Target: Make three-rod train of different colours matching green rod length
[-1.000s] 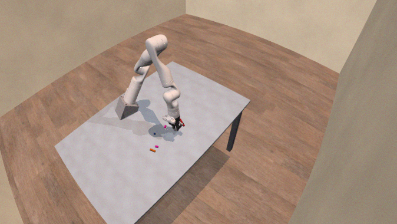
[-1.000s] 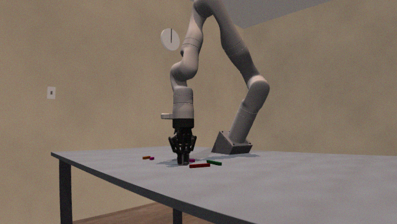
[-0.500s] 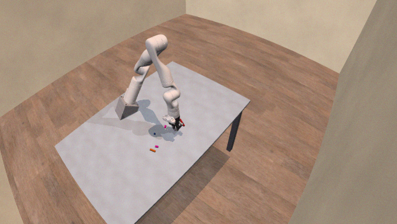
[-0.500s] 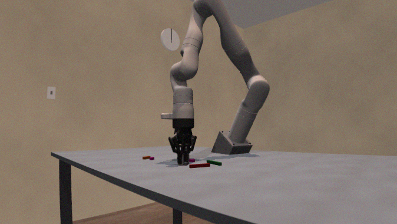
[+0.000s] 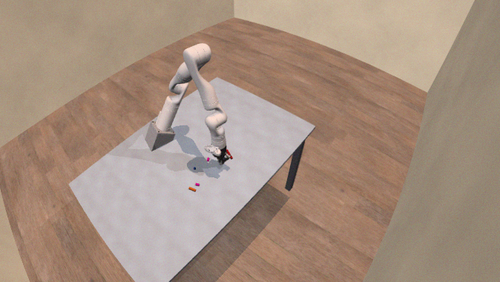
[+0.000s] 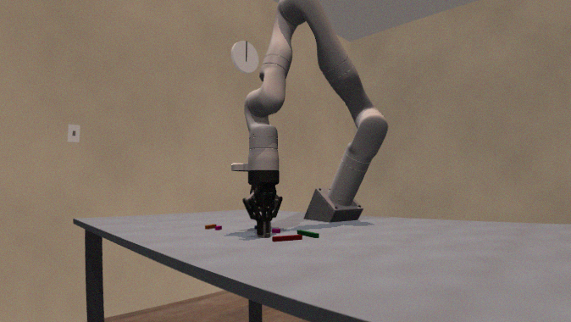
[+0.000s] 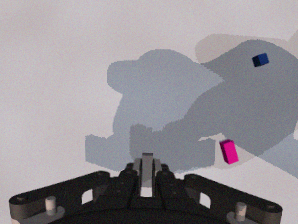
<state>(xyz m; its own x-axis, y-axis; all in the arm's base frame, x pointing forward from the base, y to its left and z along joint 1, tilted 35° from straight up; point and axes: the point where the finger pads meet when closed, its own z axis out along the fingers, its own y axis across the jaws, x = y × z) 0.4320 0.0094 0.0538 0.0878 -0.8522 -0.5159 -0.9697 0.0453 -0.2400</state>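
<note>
Right now my hand is 100 mm past the blue rod, 120 mm to the left of it and 10 mm above it. Round my hand: grey rod: 10 mm below; then red rod: 70 mm to the left, 10 mm below; then green rod: 80 mm behind, 70 mm to the left, 10 mm below.
</note>
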